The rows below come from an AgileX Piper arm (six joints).
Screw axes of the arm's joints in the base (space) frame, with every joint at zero. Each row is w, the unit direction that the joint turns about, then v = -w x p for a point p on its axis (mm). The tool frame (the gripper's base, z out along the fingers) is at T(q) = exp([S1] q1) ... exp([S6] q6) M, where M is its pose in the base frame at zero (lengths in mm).
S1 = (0, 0, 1, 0, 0, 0)
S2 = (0, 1, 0, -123, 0, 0)
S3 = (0, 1, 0, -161.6, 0, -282.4)
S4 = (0.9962, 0, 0.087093, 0, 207.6, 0)
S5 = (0, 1, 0, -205.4, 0, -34.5)
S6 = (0.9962, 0, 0.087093, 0, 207.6, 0)
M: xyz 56.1 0 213.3 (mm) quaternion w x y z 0.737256 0 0.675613 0
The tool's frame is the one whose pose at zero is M.
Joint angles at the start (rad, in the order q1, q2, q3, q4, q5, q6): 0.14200, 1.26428, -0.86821, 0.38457, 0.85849, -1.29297
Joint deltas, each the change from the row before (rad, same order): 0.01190, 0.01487, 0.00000, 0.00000, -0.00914, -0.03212; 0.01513, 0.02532, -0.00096, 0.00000, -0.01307, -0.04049; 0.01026, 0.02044, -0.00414, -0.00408, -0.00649, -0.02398; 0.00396, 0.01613, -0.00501, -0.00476, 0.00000, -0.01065; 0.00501, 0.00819, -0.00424, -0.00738, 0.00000, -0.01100; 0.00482, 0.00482, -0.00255, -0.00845, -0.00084, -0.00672; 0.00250, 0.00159, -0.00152, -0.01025, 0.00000, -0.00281; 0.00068, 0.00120, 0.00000, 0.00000, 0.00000, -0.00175; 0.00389, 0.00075, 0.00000, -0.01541, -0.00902, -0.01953
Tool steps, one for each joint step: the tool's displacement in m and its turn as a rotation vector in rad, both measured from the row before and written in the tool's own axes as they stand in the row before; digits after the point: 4 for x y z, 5 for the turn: -0.0017, -0.0001, 0.0046, -0.00870, 0.00188, -0.03825; -0.0020, -0.0008, 0.0074, -0.01427, 0.00429, -0.04687; -0.0014, -0.0013, 0.0053, -0.01127, 0.00604, -0.03123; -0.0003, -0.0014, 0.0036, -0.01064, 0.00699, -0.01433; -0.0007, -0.0008, 0.0017, -0.00450, 0.00566, -0.01937; -0.0006, -0.0004, 0.0011, -0.00202, 0.00566, -0.01612; 0.0000, -0.0002, 0.0003, 0.00016, 0.00684, -0.01195; -0.0001, 0.0000, 0.0004, -0.00132, 0.00026, -0.00206; 0.0001, -0.0006, 0.0004, 0.00845, 0.00917, -0.03329
